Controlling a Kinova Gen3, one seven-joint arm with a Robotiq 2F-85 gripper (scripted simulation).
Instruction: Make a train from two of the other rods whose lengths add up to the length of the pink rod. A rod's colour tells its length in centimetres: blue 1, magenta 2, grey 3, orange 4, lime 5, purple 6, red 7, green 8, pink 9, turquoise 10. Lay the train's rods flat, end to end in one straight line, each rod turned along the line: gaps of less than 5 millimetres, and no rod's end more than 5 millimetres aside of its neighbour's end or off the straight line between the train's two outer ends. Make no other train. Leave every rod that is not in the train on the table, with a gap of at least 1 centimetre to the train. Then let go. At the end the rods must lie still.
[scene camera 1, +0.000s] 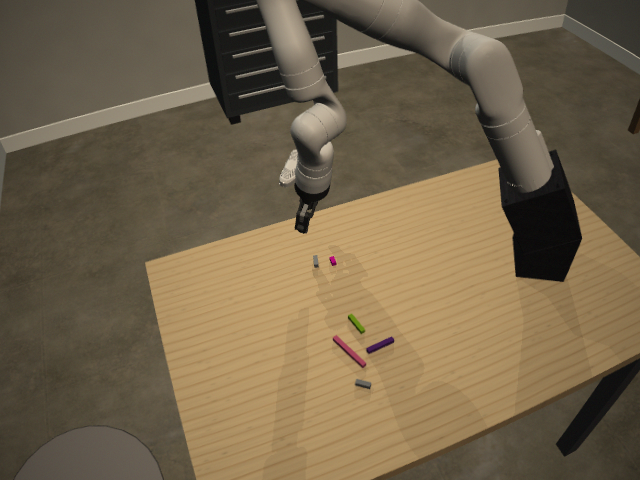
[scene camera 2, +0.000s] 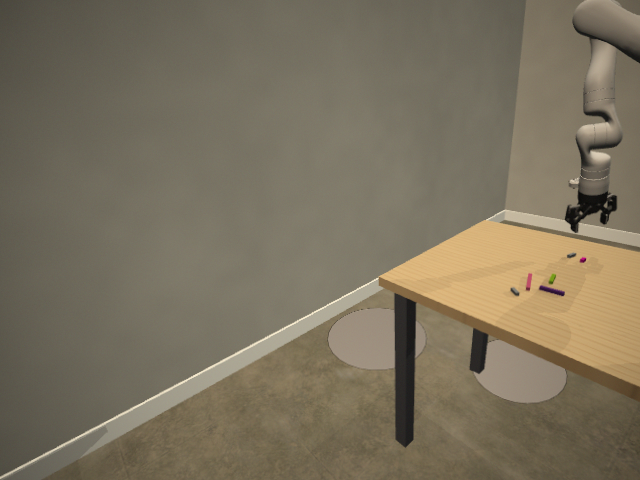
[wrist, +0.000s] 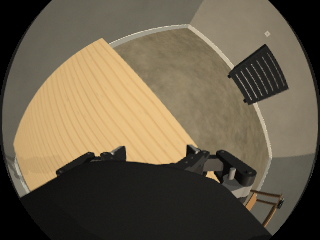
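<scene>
The gripper (scene camera 2: 588, 227), (scene camera 1: 308, 214), (wrist: 155, 152): visible.
</scene>
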